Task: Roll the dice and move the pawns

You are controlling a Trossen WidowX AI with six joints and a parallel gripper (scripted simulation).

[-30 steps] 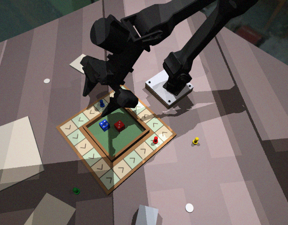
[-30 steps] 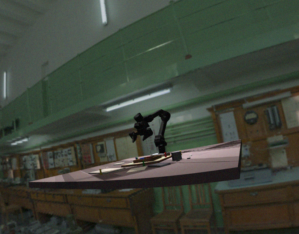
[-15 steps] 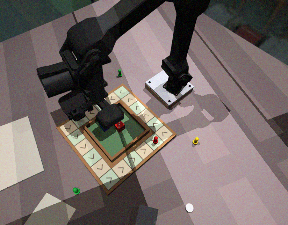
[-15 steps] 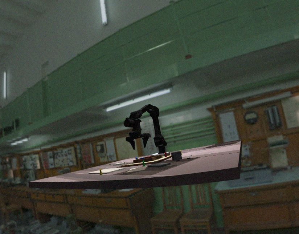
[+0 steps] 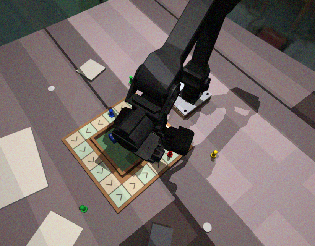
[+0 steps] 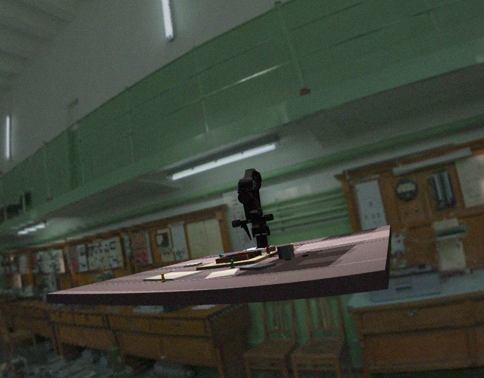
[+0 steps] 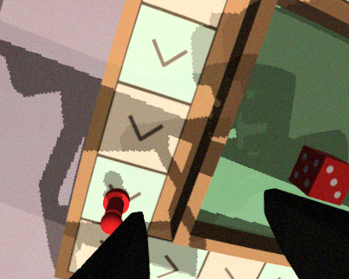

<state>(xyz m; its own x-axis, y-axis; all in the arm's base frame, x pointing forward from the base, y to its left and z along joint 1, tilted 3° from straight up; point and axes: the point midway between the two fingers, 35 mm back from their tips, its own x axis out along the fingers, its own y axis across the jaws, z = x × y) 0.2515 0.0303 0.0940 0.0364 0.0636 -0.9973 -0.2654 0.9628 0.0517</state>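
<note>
Right now my gripper tip is 6 cm above the red pawn, 4 cm to the right of it and 4 cm past it. The rest, counted from my gripper tip: green tray (9 cm to the right, 8 cm below, 1 cm ahead); blue pawn (20 cm to the right, 6 cm below, 3 cm behind); grey block (16 cm ahead, 15 cm to the left, 6 cm below).
</note>
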